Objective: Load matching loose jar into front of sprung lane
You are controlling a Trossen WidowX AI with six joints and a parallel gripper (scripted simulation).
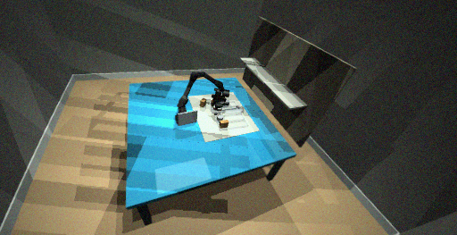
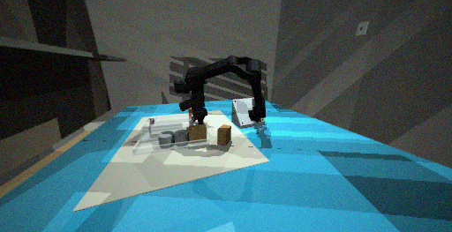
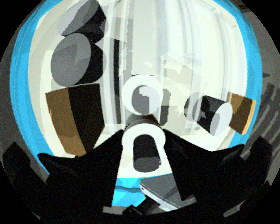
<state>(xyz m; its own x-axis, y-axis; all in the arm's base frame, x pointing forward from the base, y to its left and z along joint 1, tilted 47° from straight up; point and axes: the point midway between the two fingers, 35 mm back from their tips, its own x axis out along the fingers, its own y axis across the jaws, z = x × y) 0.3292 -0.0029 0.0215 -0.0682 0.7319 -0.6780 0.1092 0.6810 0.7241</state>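
Now: gripper tip 60 mm short of the cream mat, 30 mm to the left of it and 50 mm above it. Also, from my gripper tip: pusher lane 140 mm ahead, 40 mm to the right, 30 mm below.
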